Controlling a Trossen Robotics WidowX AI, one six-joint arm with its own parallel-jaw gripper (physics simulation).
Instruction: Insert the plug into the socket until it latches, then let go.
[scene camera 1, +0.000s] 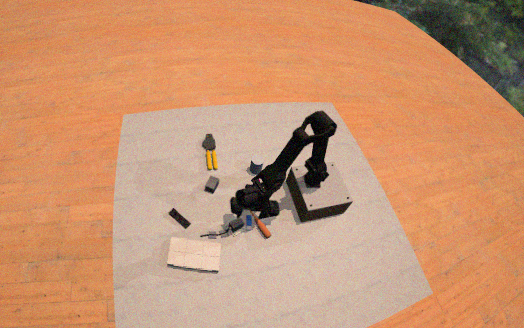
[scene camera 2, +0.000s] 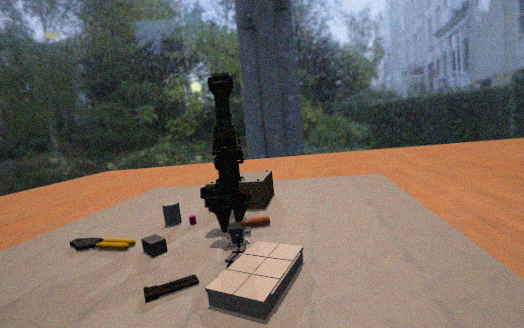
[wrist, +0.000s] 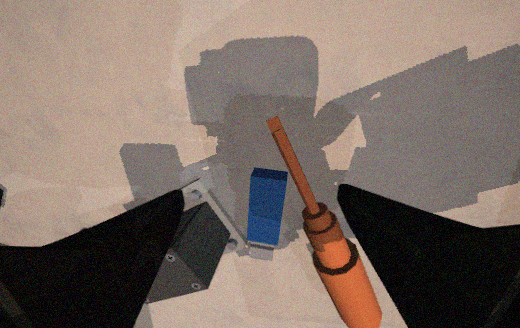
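Where they show: gripper, fingertip midpoint: (scene camera 1: 248, 217) (wrist: 261, 194); arm's base at its link origin: (scene camera 1: 312, 181).
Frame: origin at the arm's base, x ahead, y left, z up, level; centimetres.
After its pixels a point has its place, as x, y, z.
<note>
The blue plug (scene camera 1: 249, 221) {26.1, 13.8, -9.2} (wrist: 267, 207) {26.0, 12.8, -9.2} with a short metal end lies on the mat, between the socket and a screwdriver. In scene camera 2 I cannot make the plug out. The socket (scene camera 1: 236, 224) {31.6, 16.9, -5.9} (scene camera 2: 236, 232) {33.6, 17.3, -7.0} (wrist: 200, 250) {29.4, 14.7, -7.2} is a dark grey housing on a light grey bracket, apart from the plug; the left finger partly covers it in the wrist view. My gripper (scene camera 1: 252, 210) {26.4, 12.0, -9.3} (scene camera 2: 231, 225) {26.4, 12.0, -9.3} (wrist: 261, 194) {26.4, 12.0, -9.3} is open and empty. In the wrist view its fingertips appear on either side of the plug, with the screwdriver's shaft also between them.
The orange screwdriver (scene camera 1: 263, 230) {21.0, 18.5, -8.0} (scene camera 2: 257, 221) {21.7, 18.1, -8.5} (wrist: 345, 270) {21.5, 15.3, -7.9} lies right beside the plug. A tile-topped box (scene camera 1: 194, 254) {47.5, 29.5, -7.1} (scene camera 2: 257, 272) {50.2, 29.7, -7.0}, black bar (scene camera 1: 179, 218) {54.2, 13.4, -9.5} (scene camera 2: 171, 287) {55.3, 14.2, -9.2}, grey block (scene camera 1: 212, 184) {41.0, -2.0, -6.9} (scene camera 2: 154, 245) {43.3, -0.9, -7.6}, yellow-handled pliers (scene camera 1: 212, 159) {41.4, -17.2, -8.9} (scene camera 2: 115, 244) {43.3, -15.3, -8.6}, grey cylinder (scene camera 2: 171, 214) {23.7, -11.8, -6.5} and magenta piece (scene camera 2: 192, 220) {22.0, -4.9, -9.0} stand or lie around.
</note>
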